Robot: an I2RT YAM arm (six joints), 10 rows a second.
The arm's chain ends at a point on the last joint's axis. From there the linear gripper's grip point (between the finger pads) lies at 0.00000 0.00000 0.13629 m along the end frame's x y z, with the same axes.
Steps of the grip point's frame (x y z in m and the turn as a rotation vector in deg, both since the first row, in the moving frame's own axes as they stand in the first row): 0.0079, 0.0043, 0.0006, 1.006, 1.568, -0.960; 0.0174, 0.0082, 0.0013, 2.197, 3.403, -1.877; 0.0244, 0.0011, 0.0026, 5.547, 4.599, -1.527; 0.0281, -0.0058, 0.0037, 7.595, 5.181, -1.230; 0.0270, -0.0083, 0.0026, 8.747, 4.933, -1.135; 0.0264, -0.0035, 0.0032, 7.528, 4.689, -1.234; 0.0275, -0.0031, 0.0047, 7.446, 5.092, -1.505
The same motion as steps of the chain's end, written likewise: 0.0042, 0.0067, 0.0007, 1.006, 1.568, -0.960; 0.0094, 0.0136, 0.0016, 2.197, 3.403, -1.877; 0.0137, 0.0144, 0.0037, 5.547, 4.599, -1.527; 0.0160, 0.0123, 0.0055, 7.595, 5.181, -1.230; 0.0155, 0.0125, 0.0047, 8.747, 4.933, -1.135; 0.0155, 0.0145, 0.0048, 7.528, 4.689, -1.234; 0.0157, 0.0147, 0.0064, 7.446, 5.092, -1.505
